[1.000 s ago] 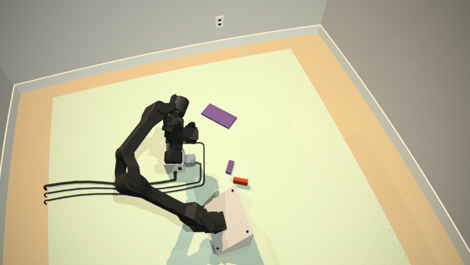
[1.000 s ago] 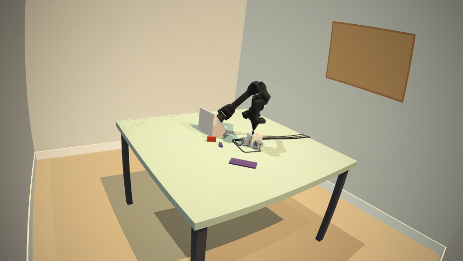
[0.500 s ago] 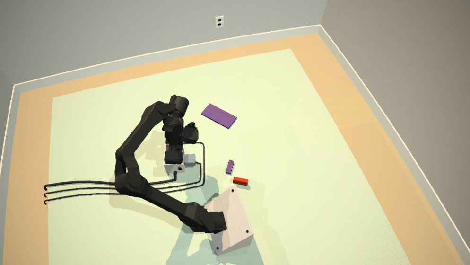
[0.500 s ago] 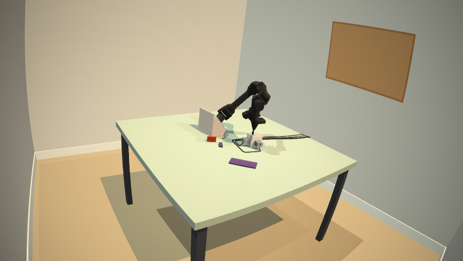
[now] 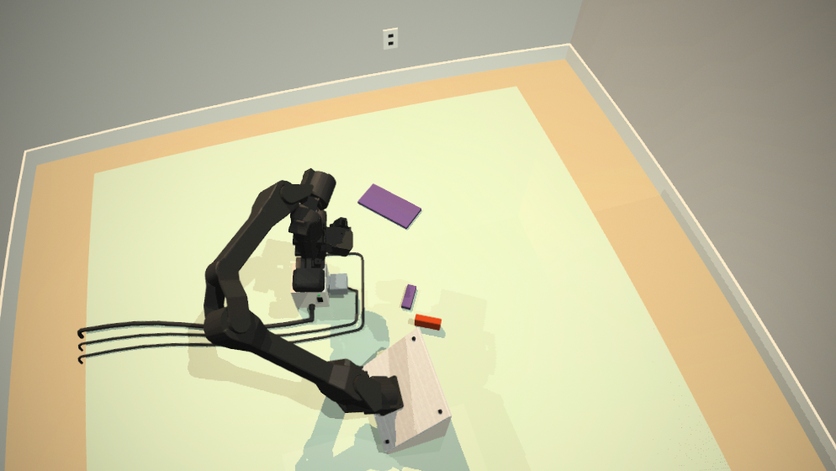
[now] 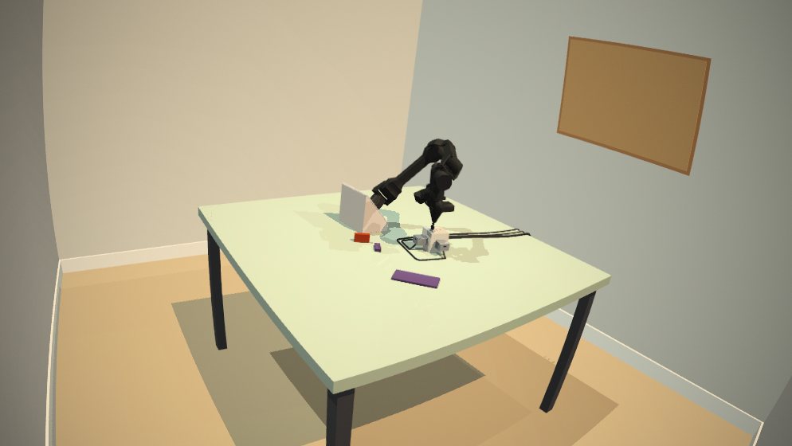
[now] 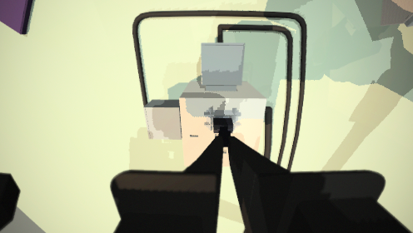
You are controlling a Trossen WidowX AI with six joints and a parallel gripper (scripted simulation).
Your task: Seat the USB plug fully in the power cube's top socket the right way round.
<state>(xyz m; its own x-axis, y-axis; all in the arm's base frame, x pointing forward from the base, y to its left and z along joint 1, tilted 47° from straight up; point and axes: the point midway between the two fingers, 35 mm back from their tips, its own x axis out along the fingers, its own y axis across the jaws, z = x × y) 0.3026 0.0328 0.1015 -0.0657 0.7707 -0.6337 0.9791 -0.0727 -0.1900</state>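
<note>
Right now my gripper tip is 2 cm above the black USB plug. Also, from my gripper tip: orange block: 22 cm to the right, 14 cm behind, 9 cm below; USB socket: 4 cm below; purple slab: 21 cm to the right, 20 cm ahead, 10 cm below.
</note>
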